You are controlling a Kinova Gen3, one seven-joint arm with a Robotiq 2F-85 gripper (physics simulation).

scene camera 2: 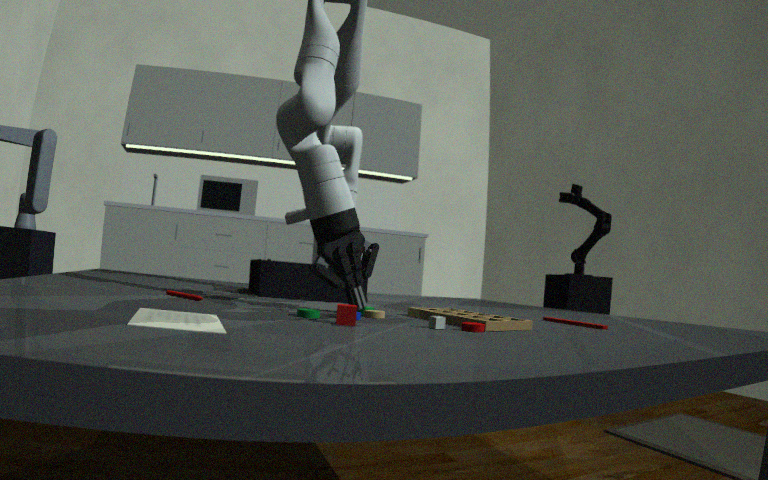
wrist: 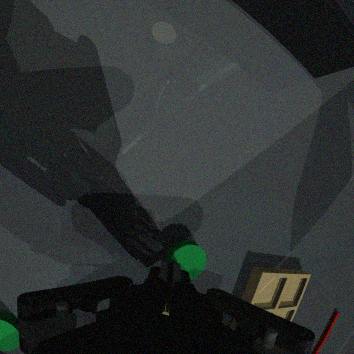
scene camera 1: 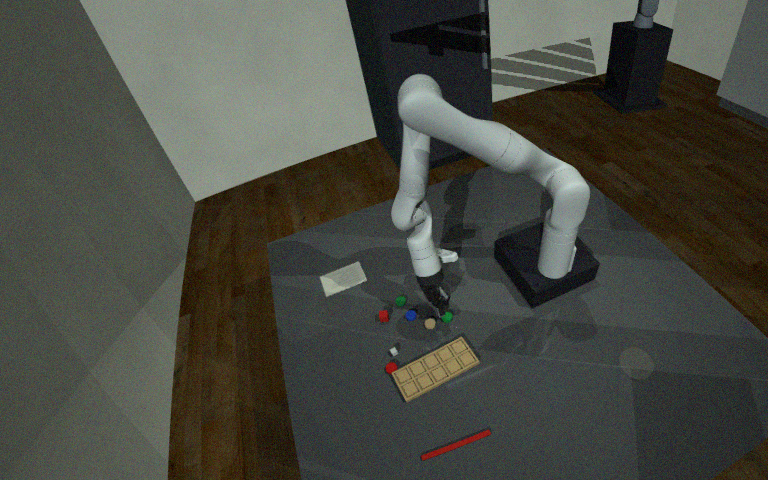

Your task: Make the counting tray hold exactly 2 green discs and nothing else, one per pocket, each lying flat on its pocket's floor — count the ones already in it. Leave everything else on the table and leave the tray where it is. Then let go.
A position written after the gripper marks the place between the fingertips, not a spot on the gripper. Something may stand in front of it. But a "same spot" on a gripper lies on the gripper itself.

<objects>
gripper: scene camera 2; wrist 168, 273; scene camera 1
tan counting tray: scene camera 2; wrist 277, 290; scene camera 1
white card: scene camera 2 144, 317; scene camera 1 353, 274; not seen in the wrist view (out of frame)
same spot on tan counting tray: [scene camera 2: 453, 316] = [scene camera 1: 418, 359]
same spot on gripper: [scene camera 1: 439, 303] = [scene camera 2: 369, 263]
</objects>
